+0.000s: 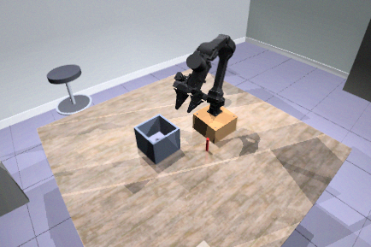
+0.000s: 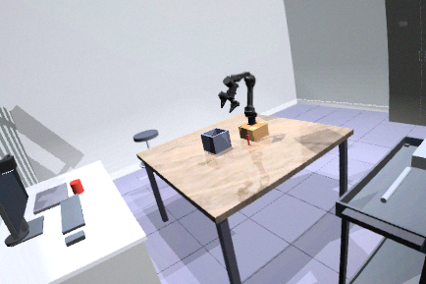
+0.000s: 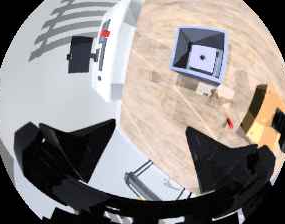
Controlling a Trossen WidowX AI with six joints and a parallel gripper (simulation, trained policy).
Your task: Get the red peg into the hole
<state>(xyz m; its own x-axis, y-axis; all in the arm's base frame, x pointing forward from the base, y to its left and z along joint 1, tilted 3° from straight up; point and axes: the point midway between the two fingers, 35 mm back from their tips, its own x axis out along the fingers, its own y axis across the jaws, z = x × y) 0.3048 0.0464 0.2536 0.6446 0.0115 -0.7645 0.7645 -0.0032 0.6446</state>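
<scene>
Now: gripper tip 280 mm above the red peg, 150 mm past it and 30 mm to the right of it.
</scene>
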